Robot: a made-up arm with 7 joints.
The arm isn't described. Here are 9 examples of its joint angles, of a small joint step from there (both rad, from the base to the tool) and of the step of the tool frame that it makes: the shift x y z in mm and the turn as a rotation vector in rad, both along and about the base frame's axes.
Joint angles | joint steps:
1: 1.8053 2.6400 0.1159 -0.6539 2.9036 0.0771 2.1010 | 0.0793 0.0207 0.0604 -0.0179 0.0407 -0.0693 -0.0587
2: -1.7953 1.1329 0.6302 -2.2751 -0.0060 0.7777 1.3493 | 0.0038 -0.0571 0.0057 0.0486 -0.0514 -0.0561 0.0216
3: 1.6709 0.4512 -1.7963 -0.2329 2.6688 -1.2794 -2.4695 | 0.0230 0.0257 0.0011 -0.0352 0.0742 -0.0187 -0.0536
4: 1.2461 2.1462 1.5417 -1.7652 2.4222 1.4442 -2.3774 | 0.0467 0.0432 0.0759 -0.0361 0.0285 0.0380 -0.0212
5: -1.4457 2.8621 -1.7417 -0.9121 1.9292 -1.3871 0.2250 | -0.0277 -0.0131 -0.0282 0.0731 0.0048 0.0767 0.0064
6: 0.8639 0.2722 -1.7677 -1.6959 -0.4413 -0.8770 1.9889 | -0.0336 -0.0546 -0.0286 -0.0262 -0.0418 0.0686 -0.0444
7: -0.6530 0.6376 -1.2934 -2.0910 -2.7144 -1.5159 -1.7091 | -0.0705 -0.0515 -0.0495 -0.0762 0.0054 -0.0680 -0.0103
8: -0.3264 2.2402 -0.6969 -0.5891 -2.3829 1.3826 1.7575 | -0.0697 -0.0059 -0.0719 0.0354 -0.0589 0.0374 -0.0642
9: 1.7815 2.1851 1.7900 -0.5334 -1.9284 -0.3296 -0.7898 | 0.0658 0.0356 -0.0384 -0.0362 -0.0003 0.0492 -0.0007
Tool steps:
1: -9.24 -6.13 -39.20 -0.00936 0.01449 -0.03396
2: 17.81 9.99 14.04 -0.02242 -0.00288 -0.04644
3: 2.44 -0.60 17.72 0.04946 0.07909 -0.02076
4: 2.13 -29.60 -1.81 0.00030 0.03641 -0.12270
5: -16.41 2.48 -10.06 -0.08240 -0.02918 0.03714
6: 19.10 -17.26 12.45 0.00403 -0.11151 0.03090
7: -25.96 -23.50 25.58 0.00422 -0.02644 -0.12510
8: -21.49 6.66 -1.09 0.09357 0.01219 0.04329
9: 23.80 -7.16 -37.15 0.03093 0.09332 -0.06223
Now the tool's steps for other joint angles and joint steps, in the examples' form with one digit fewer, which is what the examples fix.
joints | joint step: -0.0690 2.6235 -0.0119 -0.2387 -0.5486 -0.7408 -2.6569 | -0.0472 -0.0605 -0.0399 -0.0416 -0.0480 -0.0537 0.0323
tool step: -2.8 33.5 -20.3 -0.1014 0.0612 0.0017
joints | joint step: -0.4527 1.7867 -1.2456 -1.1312 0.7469 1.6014 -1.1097 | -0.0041 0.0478 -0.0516 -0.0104 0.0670 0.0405 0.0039
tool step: -18.8 9.2 12.5 0.0119 0.0193 0.0948
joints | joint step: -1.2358 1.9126 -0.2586 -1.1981 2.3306 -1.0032 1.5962 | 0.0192 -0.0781 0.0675 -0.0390 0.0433 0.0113 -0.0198
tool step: 23.3 -16.4 -5.3 -0.0196 0.0024 -0.1300
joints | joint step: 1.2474 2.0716 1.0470 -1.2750 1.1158 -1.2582 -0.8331 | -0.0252 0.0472 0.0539 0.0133 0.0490 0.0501 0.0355
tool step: 19.8 -25.0 26.7 -0.0601 -0.0171 -0.0373
